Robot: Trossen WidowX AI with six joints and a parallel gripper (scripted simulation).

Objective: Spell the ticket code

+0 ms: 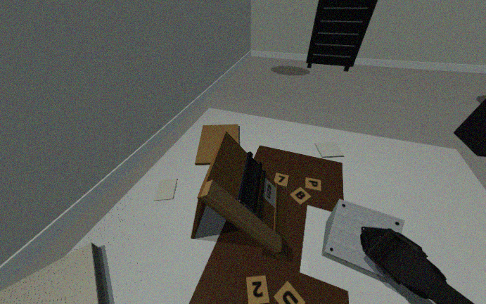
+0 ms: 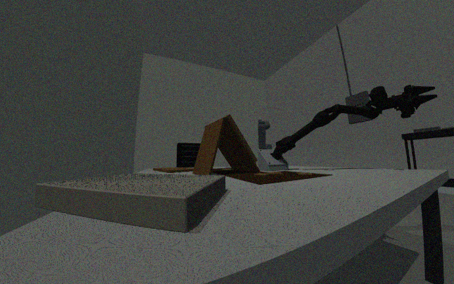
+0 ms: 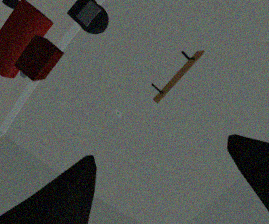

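Right now the white ticket is 81 cm to the right of my gripper tip, 57 cm ahead of it and 25 cm below it. Round my gripper tip: brown mat: 74 cm to the right, 47 cm ahead, 35 cm below; flat tan panel: 112 cm to the right, 85 cm ahead, 34 cm below.
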